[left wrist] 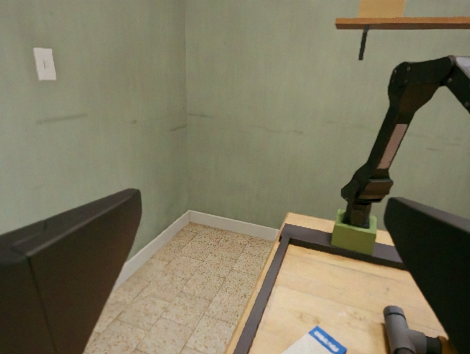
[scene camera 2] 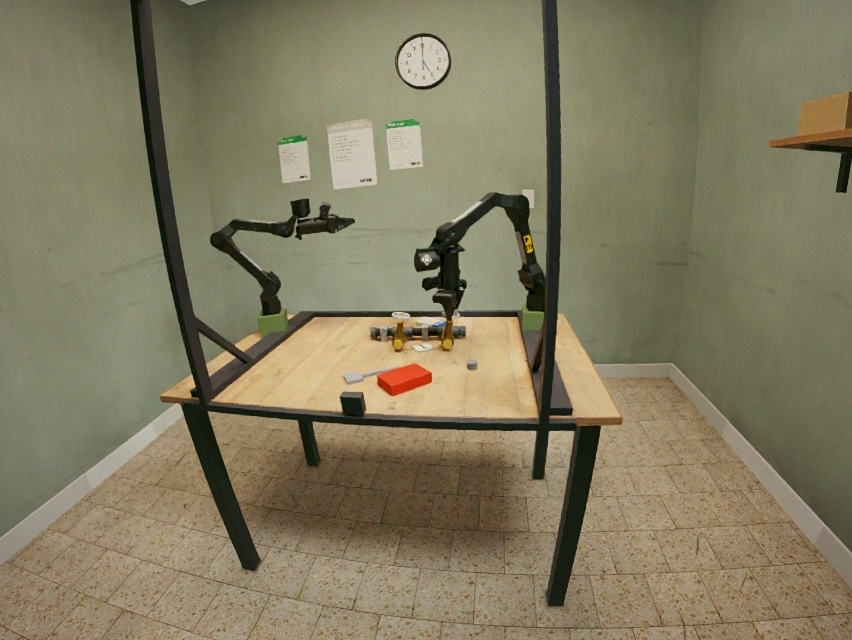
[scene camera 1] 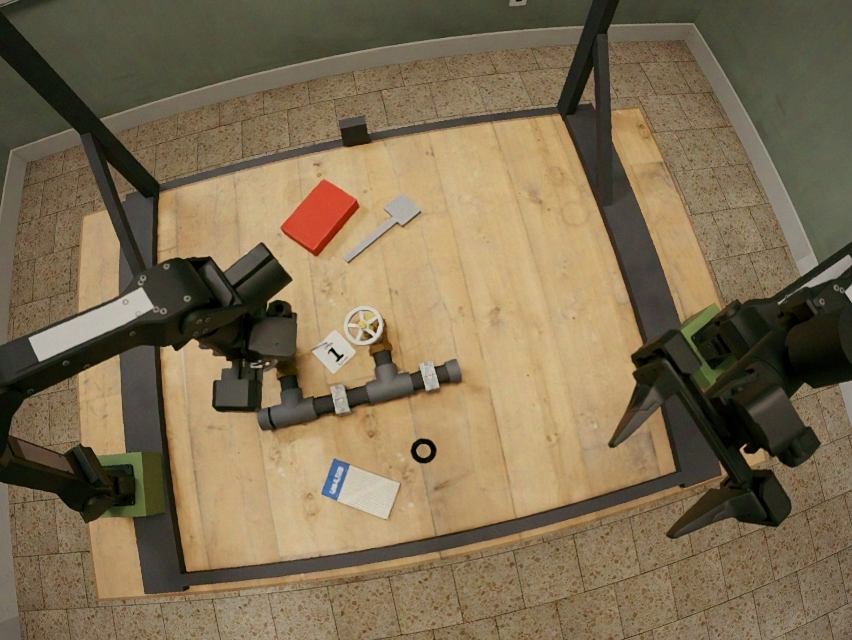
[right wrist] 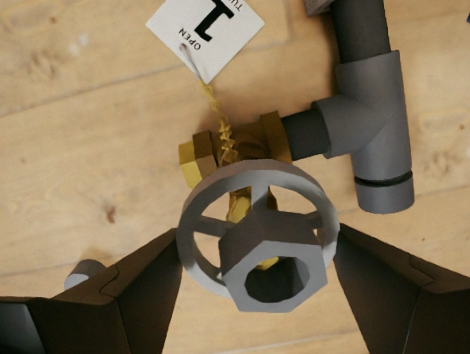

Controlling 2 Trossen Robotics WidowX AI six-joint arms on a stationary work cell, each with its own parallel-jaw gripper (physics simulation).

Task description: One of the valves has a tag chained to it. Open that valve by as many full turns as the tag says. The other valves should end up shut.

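Frame: origin at the left arm's base, x ahead, y left, z up, level; metres.
Where they show: left gripper, between the fingertips: (left wrist: 264, 204) (scene camera 2: 354, 220) (scene camera 1: 640, 492); right gripper, between the fingertips: (scene camera 2: 452, 317) (right wrist: 256, 236); left arm's base, origin of its link: (scene camera 2: 271, 312) (scene camera 1: 713, 343); right arm's base, origin of its link: (left wrist: 356, 220) (scene camera 2: 537, 308) (scene camera 1: 117, 485).
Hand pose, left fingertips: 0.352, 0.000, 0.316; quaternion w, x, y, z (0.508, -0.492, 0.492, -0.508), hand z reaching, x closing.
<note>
Each offset is from my left fingertips to the top centre of the thing, as dx, dy, dz. "*": to the spot under its first point.
The tag @[* +0.164, -0.341, -0.392] (scene camera 1: 334, 351) (scene camera 2: 421, 347) (right wrist: 205, 40) reads "1" and lies on the table, chained to the brass valve @[* +0.234, -0.386, -0.356] (scene camera 2: 447, 338) (right wrist: 246, 142). That valve has a grey handwheel @[* +0.228, -0.356, -0.280] (right wrist: 250, 172) with a hollow hex hub standing up from it. My right gripper (right wrist: 256, 236) (scene camera 2: 449, 317) points down and is shut on this handwheel, one finger on each side of its rim. The arm hides the wheel in scene camera 1. The other valve's white handwheel @[+0.104, -0.320, -0.280] (scene camera 1: 347, 329) (scene camera 2: 400, 314) stands untouched beside it. My left gripper (scene camera 1: 640, 490) (scene camera 2: 353, 221) (left wrist: 264, 204) is open and empty, raised far from the valves.
Both valves branch off the grey pipe @[* +0.115, -0.242, -0.353] (scene camera 1: 389, 383). A red box @[+0.067, -0.564, -0.367] (scene camera 1: 320, 214) (scene camera 2: 404, 379) and a grey paddle-shaped tool @[-0.009, -0.488, -0.386] (scene camera 1: 402, 210) lie near the far edge in scene camera 1. A black ring @[+0.127, -0.129, -0.395] (scene camera 1: 414, 450) and a booklet @[+0.243, -0.130, -0.382] (scene camera 1: 368, 490) lie below the pipe. A small grey cylinder @[+0.265, -0.531, -0.377] (scene camera 2: 471, 365) stands near the tagged valve.
</note>
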